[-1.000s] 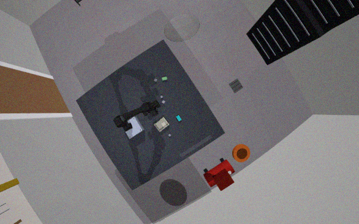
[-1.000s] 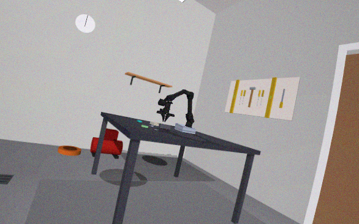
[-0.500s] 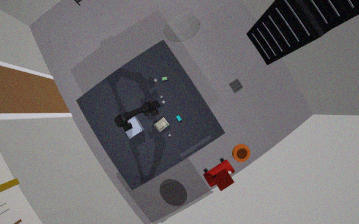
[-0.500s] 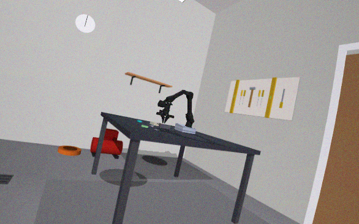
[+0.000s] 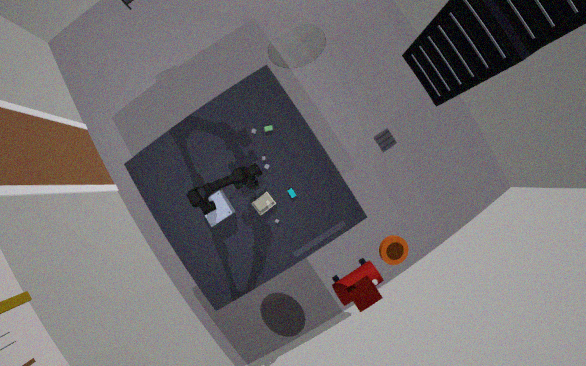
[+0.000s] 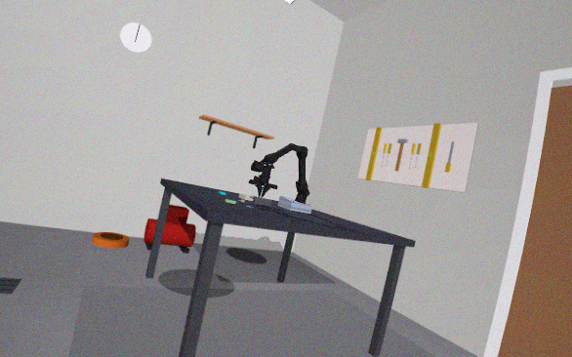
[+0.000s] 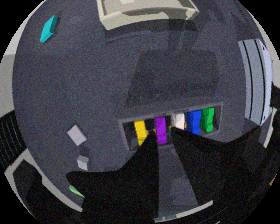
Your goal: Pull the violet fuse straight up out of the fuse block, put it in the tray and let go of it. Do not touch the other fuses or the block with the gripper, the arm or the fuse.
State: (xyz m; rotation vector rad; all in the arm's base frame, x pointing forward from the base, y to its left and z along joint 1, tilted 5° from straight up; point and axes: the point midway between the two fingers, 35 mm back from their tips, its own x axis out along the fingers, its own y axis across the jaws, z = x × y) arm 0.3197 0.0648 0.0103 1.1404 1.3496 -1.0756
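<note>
The violet fuse is 20 mm below my gripper tip. The rest, counted from my gripper tip: yellow fuse 20 mm below, 20 mm ahead; blue fuse 40 mm behind, 20 mm below; white fuse 20 mm below, 20 mm behind.
</note>
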